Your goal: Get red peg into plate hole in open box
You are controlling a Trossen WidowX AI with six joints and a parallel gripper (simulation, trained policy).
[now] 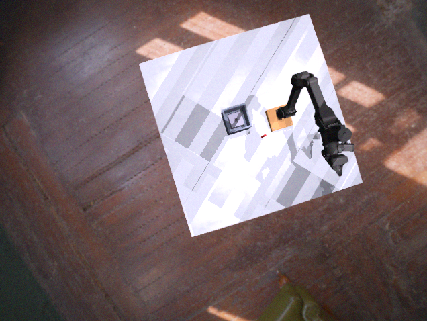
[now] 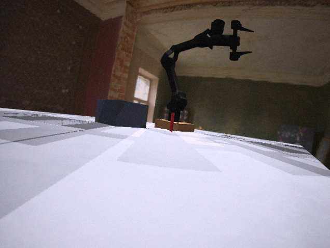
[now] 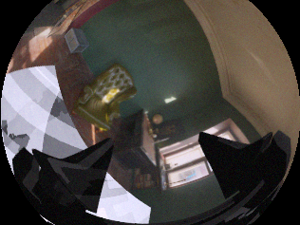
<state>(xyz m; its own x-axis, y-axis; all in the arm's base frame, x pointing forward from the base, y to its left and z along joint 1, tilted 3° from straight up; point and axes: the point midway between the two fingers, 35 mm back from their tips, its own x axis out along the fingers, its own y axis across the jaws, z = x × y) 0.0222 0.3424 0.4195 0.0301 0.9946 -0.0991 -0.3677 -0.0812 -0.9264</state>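
Right now my gripper tip is 13 cm short of the red peg, 29 cm to the left of it and 40 cm above it. The rest, counted from my gripper tip: dark box (27 cm ahead, 46 cm to the right, 41 cm below); then pale plate (27 cm ahead, 46 cm to the right, 40 cm below).
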